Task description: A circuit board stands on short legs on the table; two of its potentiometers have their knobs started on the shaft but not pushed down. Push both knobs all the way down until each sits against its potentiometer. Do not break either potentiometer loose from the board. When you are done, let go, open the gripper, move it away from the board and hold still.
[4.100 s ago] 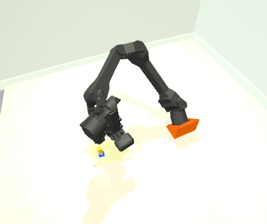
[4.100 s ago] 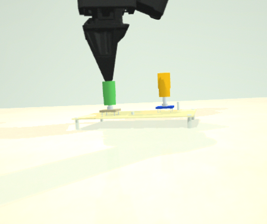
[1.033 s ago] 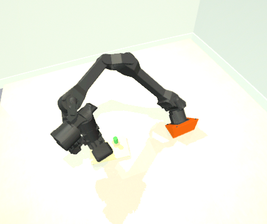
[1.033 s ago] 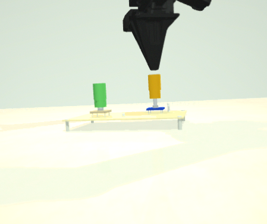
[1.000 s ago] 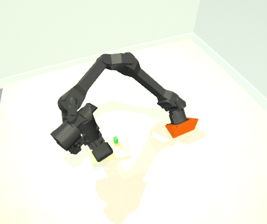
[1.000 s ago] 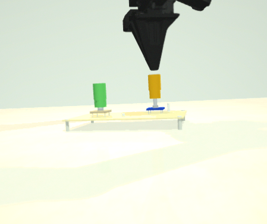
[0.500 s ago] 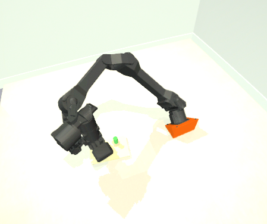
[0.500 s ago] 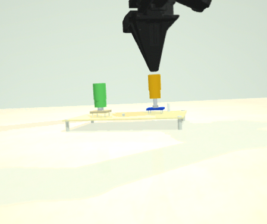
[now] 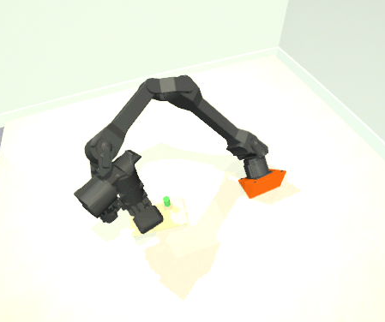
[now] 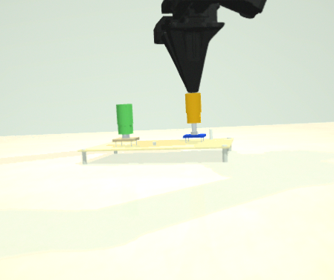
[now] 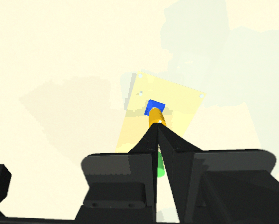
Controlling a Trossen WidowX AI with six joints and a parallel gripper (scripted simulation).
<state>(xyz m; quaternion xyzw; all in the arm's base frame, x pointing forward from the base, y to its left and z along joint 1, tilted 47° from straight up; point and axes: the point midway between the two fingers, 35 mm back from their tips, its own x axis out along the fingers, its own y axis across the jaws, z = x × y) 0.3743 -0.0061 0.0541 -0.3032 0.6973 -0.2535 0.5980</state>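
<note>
The orange knob is 1 cm below my gripper tip. The rest, counted from my gripper tip: green knob 8 cm behind, 1 cm to the right, 3 cm below.
</note>
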